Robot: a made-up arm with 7 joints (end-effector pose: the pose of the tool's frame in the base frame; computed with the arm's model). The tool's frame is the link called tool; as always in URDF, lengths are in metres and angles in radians.
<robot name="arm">
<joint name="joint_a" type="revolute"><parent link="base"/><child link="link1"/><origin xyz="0.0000 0.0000 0.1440"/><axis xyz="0 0 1"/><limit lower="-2.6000" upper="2.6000"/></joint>
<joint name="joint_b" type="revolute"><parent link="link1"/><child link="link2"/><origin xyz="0.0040 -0.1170 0.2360"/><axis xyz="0 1 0"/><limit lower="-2.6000" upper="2.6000"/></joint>
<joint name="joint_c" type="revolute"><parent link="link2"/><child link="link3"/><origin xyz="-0.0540 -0.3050 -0.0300"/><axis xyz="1 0 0"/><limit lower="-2.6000" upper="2.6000"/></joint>
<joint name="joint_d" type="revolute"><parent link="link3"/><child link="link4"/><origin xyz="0.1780 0.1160 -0.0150"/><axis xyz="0 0 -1"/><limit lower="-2.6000" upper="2.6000"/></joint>
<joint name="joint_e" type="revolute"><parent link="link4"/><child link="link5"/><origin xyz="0.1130 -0.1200 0.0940"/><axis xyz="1 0 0"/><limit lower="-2.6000" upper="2.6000"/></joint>
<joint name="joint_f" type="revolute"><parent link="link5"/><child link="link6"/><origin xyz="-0.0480 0.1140 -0.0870"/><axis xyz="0 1 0"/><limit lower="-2.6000" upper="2.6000"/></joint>
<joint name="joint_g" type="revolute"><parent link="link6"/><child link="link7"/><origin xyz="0.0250 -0.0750 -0.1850"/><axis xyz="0 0 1"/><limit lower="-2.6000" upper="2.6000"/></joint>
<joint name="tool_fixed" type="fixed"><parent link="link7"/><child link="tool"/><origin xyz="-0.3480 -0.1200 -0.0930"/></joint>
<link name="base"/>
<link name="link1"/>
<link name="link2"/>
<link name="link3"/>
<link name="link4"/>
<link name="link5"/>
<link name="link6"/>
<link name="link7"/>
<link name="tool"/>
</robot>
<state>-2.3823 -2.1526 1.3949 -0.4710 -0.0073 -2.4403 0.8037</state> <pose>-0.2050 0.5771 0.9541 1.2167 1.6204 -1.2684</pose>
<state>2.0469 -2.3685 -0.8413 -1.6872 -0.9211 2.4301 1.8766</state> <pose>0.5203 -0.2986 0.5194 -0.2814 -0.0620 1.6546</pose>
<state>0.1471 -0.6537 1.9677 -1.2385 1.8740 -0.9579 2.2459</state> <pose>0.0800 -0.5524 1.0071 -1.3975 1.5475 0.0751</pose>
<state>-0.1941 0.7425 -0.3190 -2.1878 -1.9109 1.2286 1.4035</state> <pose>0.5369 -0.2612 0.3665 -1.4062 0.7297 2.1314</pose>
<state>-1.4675 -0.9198 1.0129 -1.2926 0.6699 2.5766 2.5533</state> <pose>-0.5508 -0.3768 0.3109 1.7057 1.4177 1.8566</pose>
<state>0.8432 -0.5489 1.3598 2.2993 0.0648 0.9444 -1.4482</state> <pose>0.5136 0.0341 0.6997 -0.7841 2.6203 -1.1804</pose>
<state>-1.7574 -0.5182 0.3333 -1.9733 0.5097 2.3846 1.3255</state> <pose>-0.3809 -0.4598 0.6764 1.1245 2.1482 0.6992</pose>
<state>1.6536 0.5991 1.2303 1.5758 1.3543 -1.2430 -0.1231</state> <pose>0.3703 0.3446 -0.0139 -0.0357 -0.3952 -1.2480</pose>
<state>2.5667 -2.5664 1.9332 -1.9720 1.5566 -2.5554 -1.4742</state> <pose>0.7928 0.7014 0.2491 0.9950 -1.0122 -1.7437</pose>
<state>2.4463 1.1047 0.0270 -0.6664 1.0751 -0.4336 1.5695</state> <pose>0.1805 0.0072 -0.1188 -0.9143 -1.7444 -1.9857</pose>
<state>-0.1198 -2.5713 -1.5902 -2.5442 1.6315 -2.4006 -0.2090</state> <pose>0.4373 -0.4055 0.5929 0.1330 -2.4358 -0.2455</pose>
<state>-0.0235 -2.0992 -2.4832 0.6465 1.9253 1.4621 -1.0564</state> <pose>0.3587 -0.2373 0.2747 0.3555 -1.2542 -1.5723</pose>
